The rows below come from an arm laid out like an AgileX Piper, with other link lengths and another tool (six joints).
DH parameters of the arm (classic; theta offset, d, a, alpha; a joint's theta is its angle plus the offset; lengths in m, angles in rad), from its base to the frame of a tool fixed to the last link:
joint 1: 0 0.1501 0 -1.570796
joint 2: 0.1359 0 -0.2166 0
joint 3: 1.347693 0 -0.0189 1.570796
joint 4: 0 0.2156 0 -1.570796
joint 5: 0 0 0 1.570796
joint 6: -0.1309 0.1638 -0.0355 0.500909
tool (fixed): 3.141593 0.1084 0 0
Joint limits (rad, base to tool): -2.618..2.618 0..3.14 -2.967..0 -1.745..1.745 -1.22..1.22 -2.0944..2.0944
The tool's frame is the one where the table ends.
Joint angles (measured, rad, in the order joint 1, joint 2, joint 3, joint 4, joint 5, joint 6), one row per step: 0.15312 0.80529 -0.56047 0.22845 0.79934 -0.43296; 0.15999 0.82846 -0.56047 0.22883 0.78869 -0.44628; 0.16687 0.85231 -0.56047 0.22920 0.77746 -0.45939; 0.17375 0.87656 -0.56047 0.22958 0.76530 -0.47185; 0.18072 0.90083 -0.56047 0.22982 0.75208 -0.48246; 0.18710 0.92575 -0.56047 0.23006 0.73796 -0.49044; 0.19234 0.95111 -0.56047 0.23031 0.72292 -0.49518; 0.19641 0.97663 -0.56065 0.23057 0.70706 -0.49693; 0.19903 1.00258 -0.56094 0.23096 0.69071 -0.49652; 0.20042 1.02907 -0.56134 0.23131 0.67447 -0.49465; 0.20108 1.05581 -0.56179 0.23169 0.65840 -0.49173
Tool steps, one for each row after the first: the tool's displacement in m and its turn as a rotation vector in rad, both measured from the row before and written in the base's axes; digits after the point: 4 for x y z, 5 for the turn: 0.0013 0.0024 -0.0042 -0.00924 0.00932 0.01512; 0.0013 0.0024 -0.0044 -0.00918 0.00945 0.01493; 0.0013 0.0023 -0.0044 -0.00879 0.00907 0.01428; 0.0014 0.0022 -0.0044 -0.00788 0.00848 0.01273; 0.0014 0.0019 -0.0045 -0.00663 0.00888 0.00983; 0.0015 0.0013 -0.0046 -0.00507 0.00920 0.00584; 0.0017 0.0008 -0.0046 -0.00362 0.00911 0.00202; 0.0018 0.0003 -0.0047 -0.00259 0.00948 -0.00138; 0.0017 -0.0002 -0.0050 -0.00216 0.01033 -0.00380; 0.0016 -0.0005 -0.0052 -0.00183 0.01092 -0.00539
